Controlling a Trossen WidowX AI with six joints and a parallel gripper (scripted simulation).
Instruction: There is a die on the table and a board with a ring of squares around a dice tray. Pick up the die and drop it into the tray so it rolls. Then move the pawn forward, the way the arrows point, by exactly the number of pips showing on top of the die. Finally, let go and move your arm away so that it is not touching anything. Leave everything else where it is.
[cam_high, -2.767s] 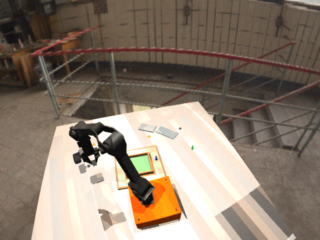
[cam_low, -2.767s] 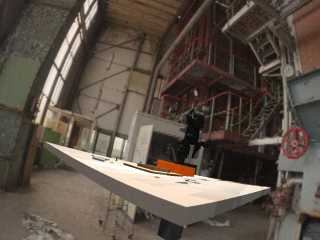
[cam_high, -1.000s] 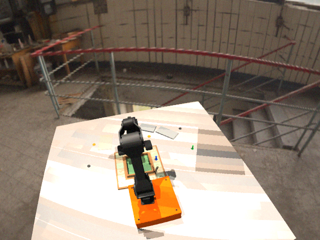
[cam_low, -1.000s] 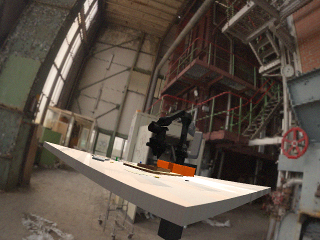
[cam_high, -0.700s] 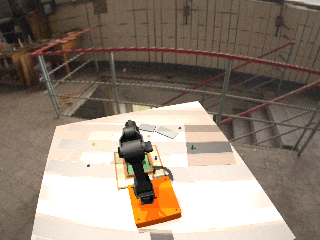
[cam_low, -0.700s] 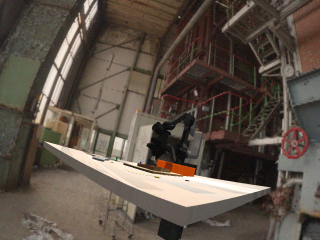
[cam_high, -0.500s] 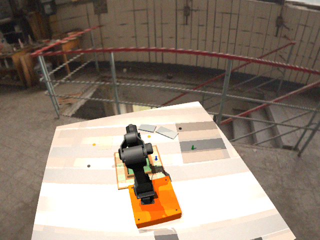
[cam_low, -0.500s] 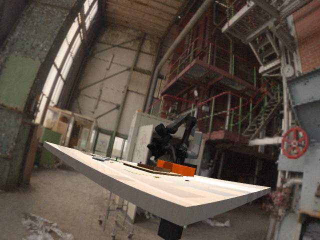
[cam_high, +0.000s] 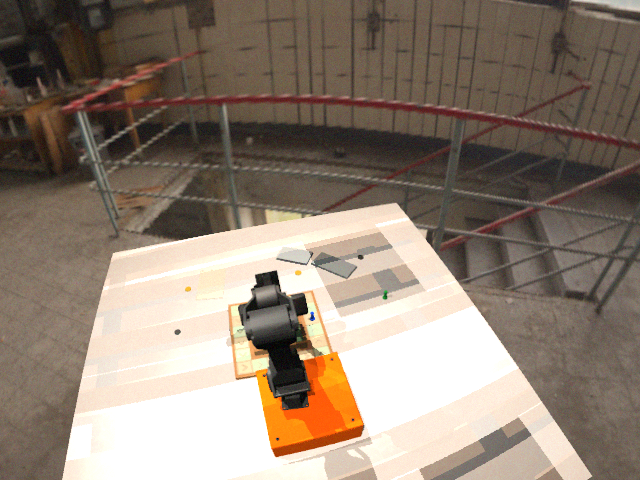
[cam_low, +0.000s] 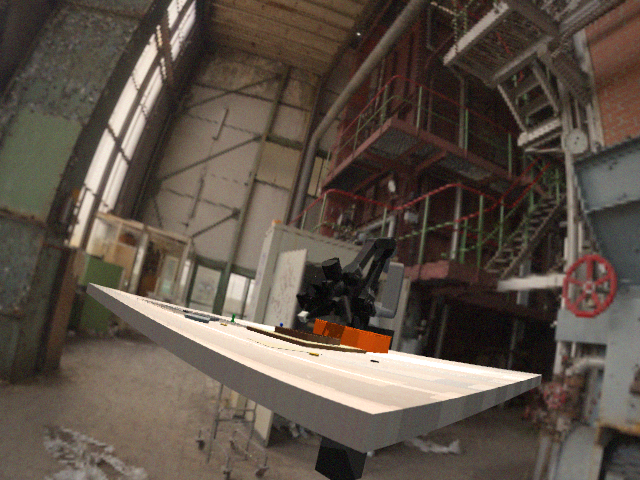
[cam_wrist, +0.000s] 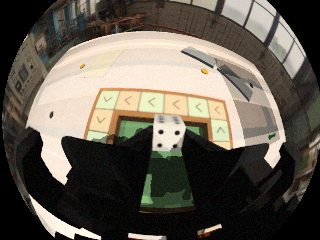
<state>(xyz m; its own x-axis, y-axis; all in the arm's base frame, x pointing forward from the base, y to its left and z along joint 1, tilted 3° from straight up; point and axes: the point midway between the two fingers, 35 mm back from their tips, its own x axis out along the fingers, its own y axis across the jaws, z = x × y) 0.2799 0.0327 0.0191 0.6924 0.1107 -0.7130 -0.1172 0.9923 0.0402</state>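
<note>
Now: gripper tip 120 mm to the left of the blue pawn and 50 mm above it. Round my gripper tip: green pawn 50 mm ahead, 360 mm to the right, 60 mm below; then die right at my gripper tip.
</note>
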